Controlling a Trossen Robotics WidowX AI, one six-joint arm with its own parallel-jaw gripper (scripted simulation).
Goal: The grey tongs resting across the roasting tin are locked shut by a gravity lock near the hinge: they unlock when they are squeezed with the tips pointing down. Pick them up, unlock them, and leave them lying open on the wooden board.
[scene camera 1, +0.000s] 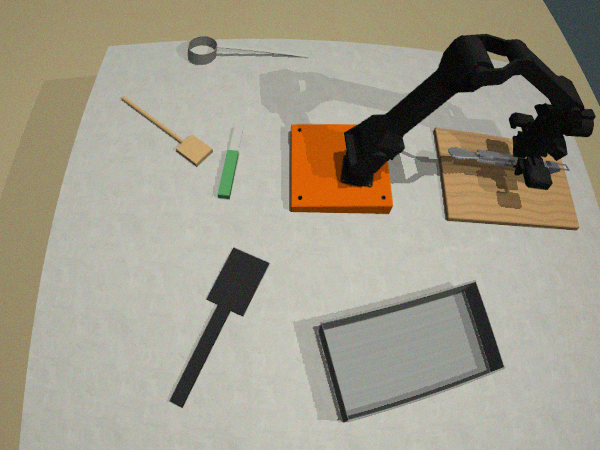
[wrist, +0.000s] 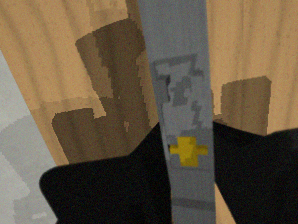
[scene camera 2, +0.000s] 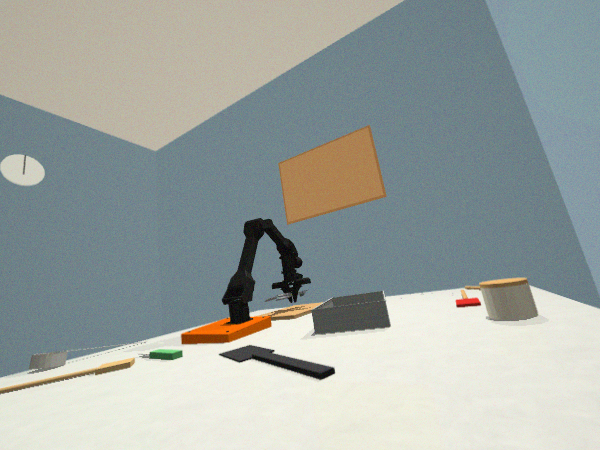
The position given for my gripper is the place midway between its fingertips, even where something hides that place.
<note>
In view: my gripper [scene camera 1: 515,170], a lidded pot [scene camera 2: 510,299], a wooden paddle [scene camera 1: 193,149], a black spatula [scene camera 1: 238,281], a green block [scene camera 1: 225,188], a wooden board [scene camera 1: 474,192] and a roasting tin [scene camera 1: 380,359].
The black spatula is seen too in scene camera 2 [scene camera 2: 249,352]. My gripper is seen too in the wrist view [wrist: 177,125]. The wooden board shows as well in the wrist view [wrist: 85,79]. Scene camera 1 does not show the lidded pot: it is out of frame. The wrist view misses the lidded pot: it is out of frame.
</note>
